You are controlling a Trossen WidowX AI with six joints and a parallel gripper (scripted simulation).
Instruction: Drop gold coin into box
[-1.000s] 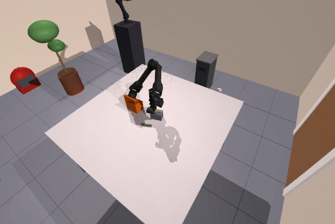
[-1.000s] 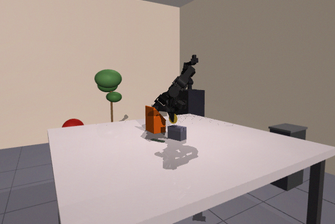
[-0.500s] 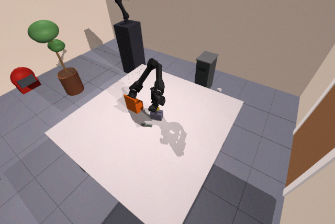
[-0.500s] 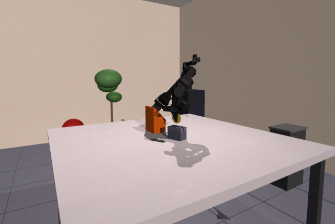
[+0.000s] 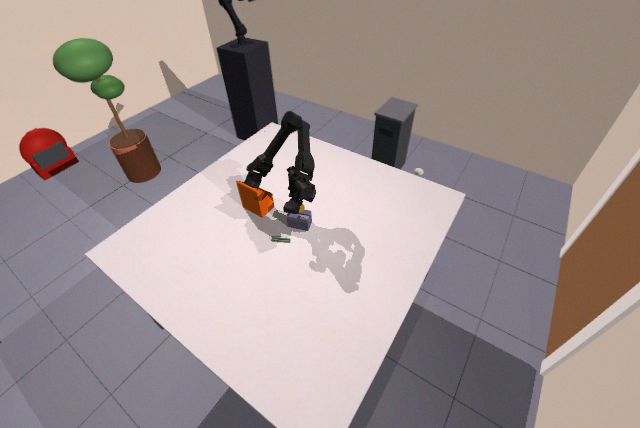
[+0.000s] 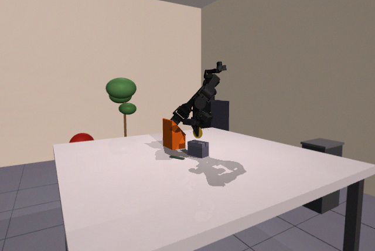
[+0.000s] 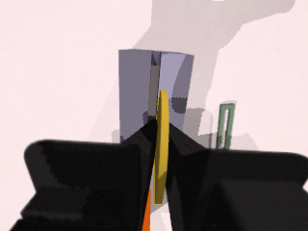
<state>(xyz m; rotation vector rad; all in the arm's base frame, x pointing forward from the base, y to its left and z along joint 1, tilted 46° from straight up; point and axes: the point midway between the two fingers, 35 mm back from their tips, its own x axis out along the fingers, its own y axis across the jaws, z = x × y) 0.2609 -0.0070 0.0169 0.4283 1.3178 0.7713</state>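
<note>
Right now my gripper tip is 20 mm below the gold coin.
</note>
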